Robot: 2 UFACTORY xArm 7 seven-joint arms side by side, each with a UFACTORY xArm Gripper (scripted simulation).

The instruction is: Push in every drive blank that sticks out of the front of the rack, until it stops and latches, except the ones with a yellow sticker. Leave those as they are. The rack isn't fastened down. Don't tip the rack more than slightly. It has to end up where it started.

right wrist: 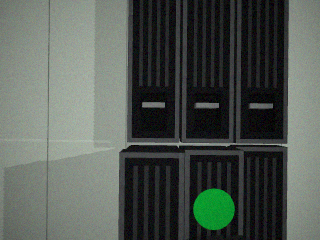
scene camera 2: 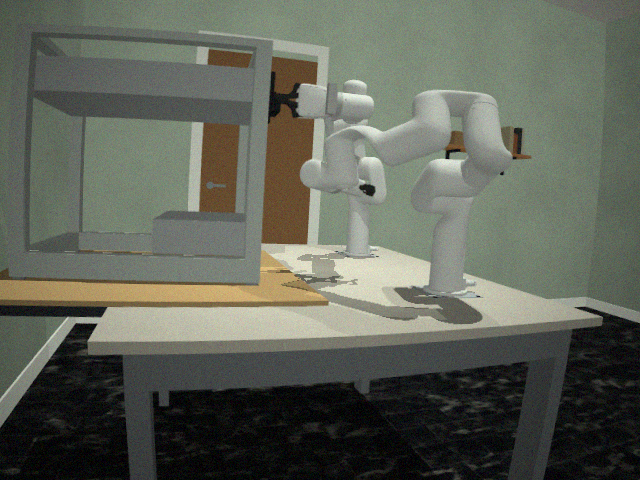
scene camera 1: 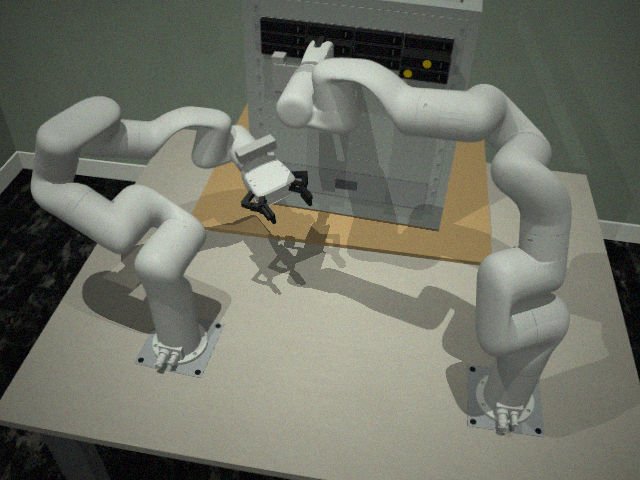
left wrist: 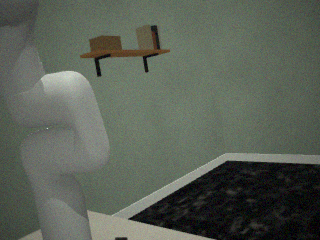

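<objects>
A grey rack shows in scene camera 1, in scene camera 2 [81,87] and in the right wrist view; in the left wrist view the grey rack is out of frame. On the grey rack, [right wrist: 71,71] and [scene camera 1: 291,64] are the same spot.
</objects>
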